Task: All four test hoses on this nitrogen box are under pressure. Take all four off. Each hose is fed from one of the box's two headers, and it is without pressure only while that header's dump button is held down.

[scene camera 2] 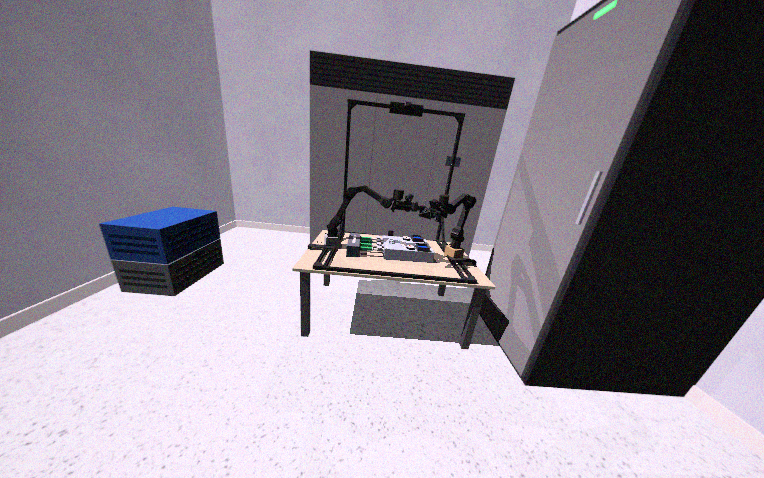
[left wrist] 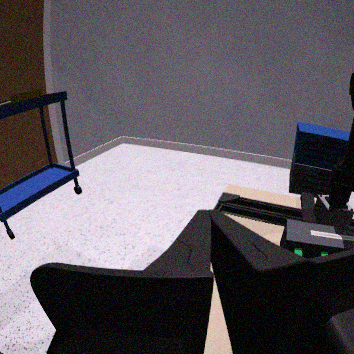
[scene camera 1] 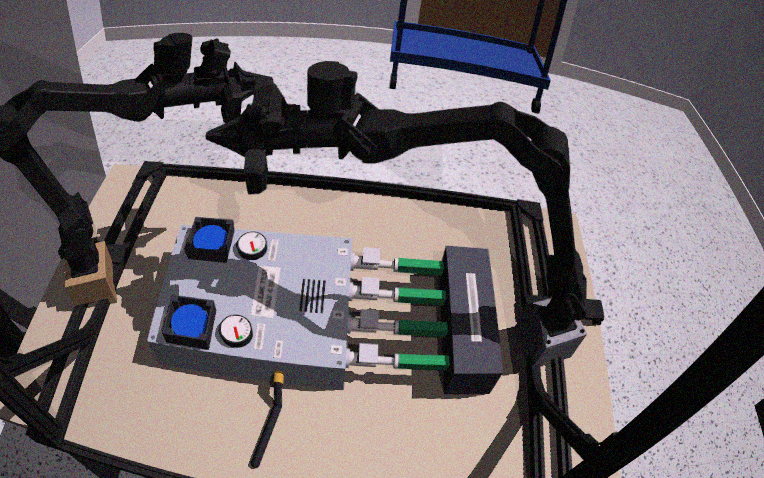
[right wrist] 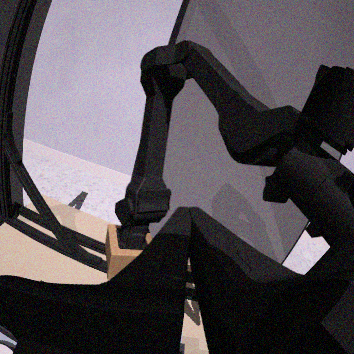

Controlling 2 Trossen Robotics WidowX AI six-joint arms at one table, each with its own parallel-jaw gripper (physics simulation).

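Places are measured from the left arm's base along level axes (x down, y left, z ahead), in millimetres.
Pixels of known places: left gripper, fingertip midpoint: (scene camera 2: 418, 215) (left wrist: 206, 218) (scene camera 1: 272, 80); right gripper, fingertip midpoint: (scene camera 2: 423, 208) (scene camera 1: 205, 136) (right wrist: 186, 216); left arm's base, origin of the base link: (scene camera 2: 455, 247) (scene camera 1: 84, 263) (right wrist: 131, 238); right arm's base, origin of the base link: (scene camera 2: 332, 235) (left wrist: 335, 202) (scene camera 1: 557, 319).
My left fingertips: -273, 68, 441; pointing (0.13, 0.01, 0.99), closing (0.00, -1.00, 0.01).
Observation:
Ahead of a thing's pixels: the offset from my left fingertips to its middle, as dx, dy, dz. "spot": to the spot under its first point. Level surfaces: height alone.
The grey nitrogen box {spot: +277, -169, -5} (scene camera 1: 292, 256) lies on the table. Two blue dump buttons (scene camera 1: 210, 237) (scene camera 1: 188, 320) sit at its left, each beside a round gauge (scene camera 1: 251, 244) (scene camera 1: 235, 329); no gripper touches them. Four green hoses, the upper one {spot: +293, -245, +215} (scene camera 1: 419, 265) and the lowest {spot: +292, -436, +133} (scene camera 1: 421, 361) among them, run from fittings on the box's right side to a dark block {spot: +276, -390, +251} (scene camera 1: 473, 315) (left wrist: 310, 232). My right gripper (scene camera 1: 210, 135) (right wrist: 186, 216) is shut and empty, raised above the box's back edge, pointing left. My left gripper (left wrist: 206, 218) is shut and empty, also raised; its tips overlap the right gripper in scene camera 1.
Black rails (scene camera 1: 360, 184) frame the table {dx +357} (scene camera 1: 338, 434). A black hose {spot: +343, -471, -155} (scene camera 1: 264, 434) with a brass fitting {spot: +308, -389, -100} (scene camera 1: 278, 378) leaves the box's front. The two arms cross close together above the back rail. A blue cart (scene camera 1: 470, 53) and stacked crates (scene camera 2: 163, 225) stand on the floor.

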